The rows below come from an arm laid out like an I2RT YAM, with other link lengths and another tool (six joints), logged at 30 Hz.
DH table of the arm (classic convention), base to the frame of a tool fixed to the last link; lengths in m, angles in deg. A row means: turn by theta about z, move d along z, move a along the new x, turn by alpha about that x. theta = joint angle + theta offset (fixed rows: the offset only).
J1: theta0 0, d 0.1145, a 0.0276, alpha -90
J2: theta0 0, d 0, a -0.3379, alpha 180
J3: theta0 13.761, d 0, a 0.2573, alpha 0
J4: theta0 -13.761, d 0.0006, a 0.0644, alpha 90
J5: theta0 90, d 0.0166, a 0, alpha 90
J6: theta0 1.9, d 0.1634, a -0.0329, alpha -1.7
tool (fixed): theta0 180, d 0.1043, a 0, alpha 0
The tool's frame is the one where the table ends.
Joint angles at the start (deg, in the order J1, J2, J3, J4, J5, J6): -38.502, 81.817, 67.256, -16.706, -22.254, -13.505
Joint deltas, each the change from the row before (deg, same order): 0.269, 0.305, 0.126, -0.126, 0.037, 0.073; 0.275, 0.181, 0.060, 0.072, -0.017, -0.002; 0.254, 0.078, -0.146, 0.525, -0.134, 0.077; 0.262, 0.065, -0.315, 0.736, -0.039, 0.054; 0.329, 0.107, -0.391, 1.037, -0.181, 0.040; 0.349, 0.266, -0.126, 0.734, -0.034, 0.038; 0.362, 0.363, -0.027, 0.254, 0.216, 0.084; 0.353, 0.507, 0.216, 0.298, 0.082, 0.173
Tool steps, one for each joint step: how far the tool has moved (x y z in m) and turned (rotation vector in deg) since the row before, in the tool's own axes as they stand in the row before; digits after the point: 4 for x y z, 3 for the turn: 0.0018, -0.0010, 0.0020, 0.290, 0.258, 0.051; 0.0020, 0.0001, 0.0014, 0.048, 0.263, -0.125; 0.0022, 0.0012, 0.0012, -0.293, 0.293, -0.169; 0.0018, 0.0008, 0.0015, -0.324, 0.197, -0.213; 0.0028, 0.0015, 0.0020, -0.517, 0.359, -0.332; 0.0021, 0.0013, 0.0025, -0.309, 0.272, -0.264; 0.0014, -0.0010, 0.0029, 0.173, 0.132, -0.036; 0.0015, 0.0007, 0.0033, 0.017, 0.231, -0.001
